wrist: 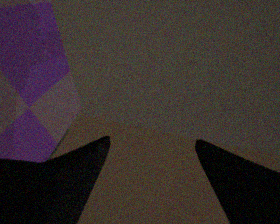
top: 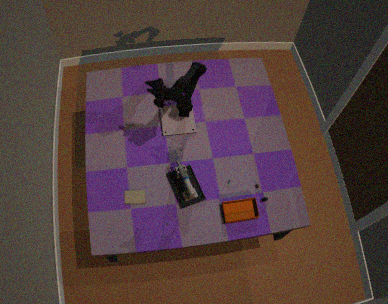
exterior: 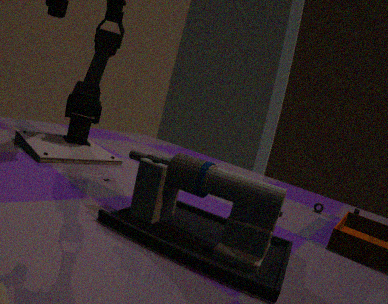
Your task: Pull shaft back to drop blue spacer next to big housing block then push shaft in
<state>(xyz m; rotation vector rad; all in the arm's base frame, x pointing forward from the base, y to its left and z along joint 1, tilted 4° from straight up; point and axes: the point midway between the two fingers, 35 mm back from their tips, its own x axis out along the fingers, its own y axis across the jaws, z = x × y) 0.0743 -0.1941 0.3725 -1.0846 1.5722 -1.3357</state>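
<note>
My gripper tip is now 35 cm short of the shaft, 31 cm above it and 24 cm to the right of it. The rest, counted from my gripper tip: beige card 50 cm ahead, 39 cm below, 3 cm to the right; then orange tray 58 cm to the left, 54 cm ahead, 38 cm below; then blue spacer 39 cm ahead, 31 cm below, 26 cm to the left.
</note>
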